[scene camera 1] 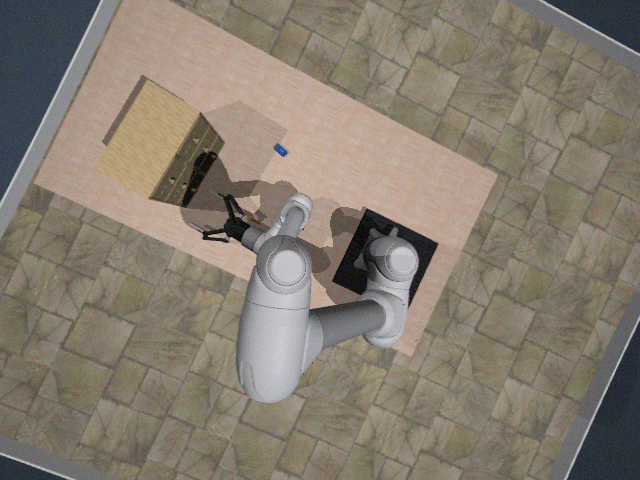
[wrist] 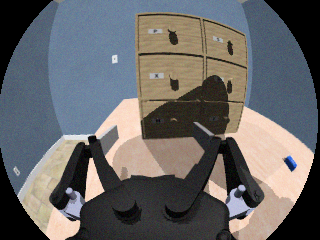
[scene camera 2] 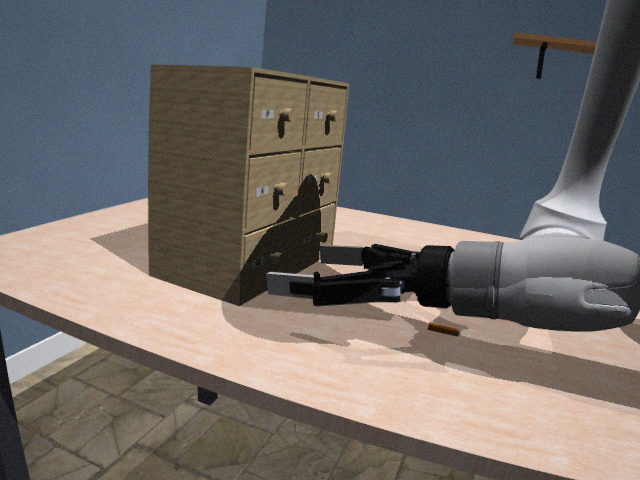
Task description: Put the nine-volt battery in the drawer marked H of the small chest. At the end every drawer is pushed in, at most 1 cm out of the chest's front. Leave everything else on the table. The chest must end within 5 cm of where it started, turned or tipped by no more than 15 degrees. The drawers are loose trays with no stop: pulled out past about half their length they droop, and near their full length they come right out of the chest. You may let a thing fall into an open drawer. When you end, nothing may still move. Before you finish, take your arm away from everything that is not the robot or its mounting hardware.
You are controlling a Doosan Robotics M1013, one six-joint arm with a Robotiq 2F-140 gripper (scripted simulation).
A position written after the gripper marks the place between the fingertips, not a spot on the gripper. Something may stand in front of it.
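Observation:
Gripper (scene camera 2: 297, 267), (scene camera 1: 200, 207), (wrist: 154, 130): visible. Small wooden chest (scene camera 2: 199, 116), (scene camera 1: 155, 127): visible.

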